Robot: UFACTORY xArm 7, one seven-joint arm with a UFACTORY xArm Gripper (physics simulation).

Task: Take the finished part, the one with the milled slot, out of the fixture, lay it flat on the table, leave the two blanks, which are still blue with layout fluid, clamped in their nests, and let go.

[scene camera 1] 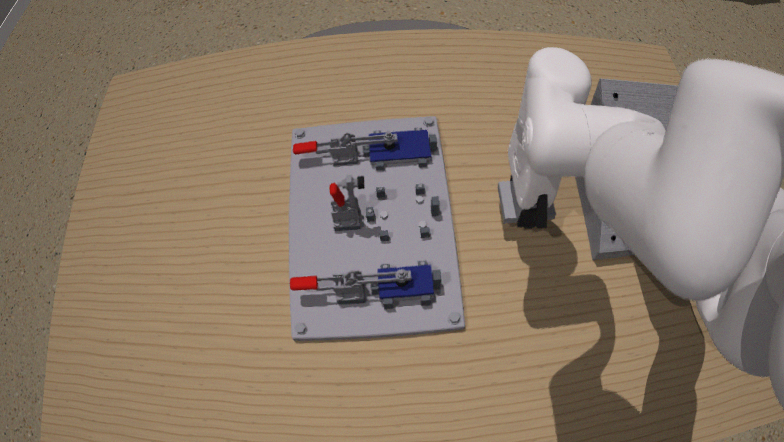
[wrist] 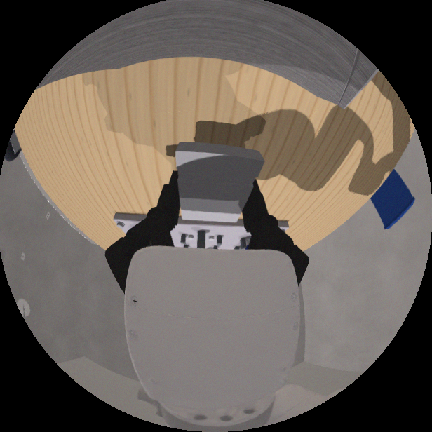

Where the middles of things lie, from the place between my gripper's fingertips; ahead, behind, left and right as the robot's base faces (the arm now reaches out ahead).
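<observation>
I find the fixture plate [scene camera 1: 315, 249] 3 cm to the right of my hand, 22 cm ahead of it and 2 cm below it. The finished part [scene camera 1: 511, 210], meanwhile, is 1 cm higher than my hand.
</observation>
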